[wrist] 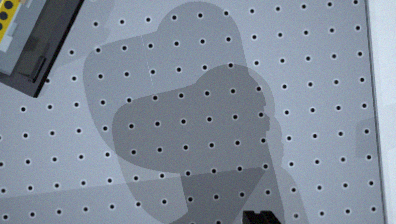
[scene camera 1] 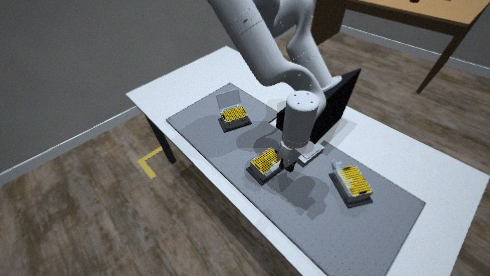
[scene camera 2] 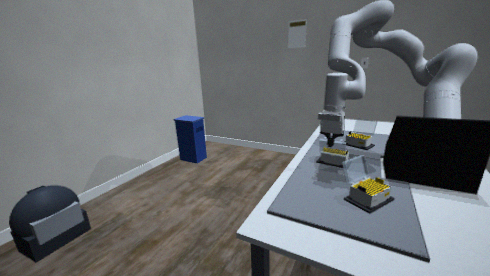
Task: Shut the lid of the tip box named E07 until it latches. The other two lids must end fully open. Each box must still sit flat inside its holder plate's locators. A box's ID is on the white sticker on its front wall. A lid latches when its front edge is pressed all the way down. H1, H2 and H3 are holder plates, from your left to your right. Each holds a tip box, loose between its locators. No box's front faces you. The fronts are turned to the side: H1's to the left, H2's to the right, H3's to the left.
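Scene camera 2 gives me a view of a tip box [scene camera 2: 361, 197].
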